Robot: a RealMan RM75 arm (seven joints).
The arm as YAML. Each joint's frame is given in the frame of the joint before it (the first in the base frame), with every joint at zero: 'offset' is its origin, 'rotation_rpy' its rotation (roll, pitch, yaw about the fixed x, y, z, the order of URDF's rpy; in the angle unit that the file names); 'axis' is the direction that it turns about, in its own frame. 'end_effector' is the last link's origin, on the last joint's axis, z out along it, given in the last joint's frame.
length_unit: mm
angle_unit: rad
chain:
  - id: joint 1
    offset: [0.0, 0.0, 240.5]
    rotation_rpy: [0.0, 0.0, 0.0]
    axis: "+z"
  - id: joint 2
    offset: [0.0, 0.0, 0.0]
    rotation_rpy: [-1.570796, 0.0, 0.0]
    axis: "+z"
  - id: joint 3
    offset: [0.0, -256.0, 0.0]
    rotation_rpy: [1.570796, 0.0, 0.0]
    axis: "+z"
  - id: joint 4
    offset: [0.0, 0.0, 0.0]
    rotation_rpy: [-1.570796, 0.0, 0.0]
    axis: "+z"
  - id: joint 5
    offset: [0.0, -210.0, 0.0]
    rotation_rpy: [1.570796, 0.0, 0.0]
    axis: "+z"
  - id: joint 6
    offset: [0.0, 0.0, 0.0]
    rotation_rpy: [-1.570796, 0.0, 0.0]
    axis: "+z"
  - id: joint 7
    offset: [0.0, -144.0, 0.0]
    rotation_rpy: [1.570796, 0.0, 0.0]
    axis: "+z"
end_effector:
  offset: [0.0, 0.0, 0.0]
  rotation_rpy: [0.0, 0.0, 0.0]
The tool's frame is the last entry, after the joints.
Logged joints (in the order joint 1, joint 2, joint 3, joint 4, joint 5, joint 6, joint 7), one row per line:
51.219, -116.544, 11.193, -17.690, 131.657, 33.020, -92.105
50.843, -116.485, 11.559, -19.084, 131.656, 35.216, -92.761
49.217, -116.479, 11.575, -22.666, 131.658, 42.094, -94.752
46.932, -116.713, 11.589, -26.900, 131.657, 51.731, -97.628
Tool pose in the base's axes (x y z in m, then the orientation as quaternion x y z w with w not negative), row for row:
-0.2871, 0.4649, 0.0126, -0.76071, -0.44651, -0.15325, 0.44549
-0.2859, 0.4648, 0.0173, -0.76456, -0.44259, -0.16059, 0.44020
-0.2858, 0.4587, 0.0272, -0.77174, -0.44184, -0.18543, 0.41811
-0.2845, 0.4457, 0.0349, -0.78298, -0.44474, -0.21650, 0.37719
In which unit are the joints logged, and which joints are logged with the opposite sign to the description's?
The joints are logged in degrees. Opposite sign: joint 1, joint 4.
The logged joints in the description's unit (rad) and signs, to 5 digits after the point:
-0.89394, -2.03408, 0.19535, 0.30875, 2.29785, 0.57631, -1.60754
-0.88738, -2.03305, 0.20174, 0.33308, 2.29783, 0.61464, -1.61898
-0.85900, -2.03294, 0.20202, 0.39560, 2.29787, 0.73468, -1.65373
-0.81912, -2.03703, 0.20227, 0.46949, 2.29785, 0.90288, -1.70393

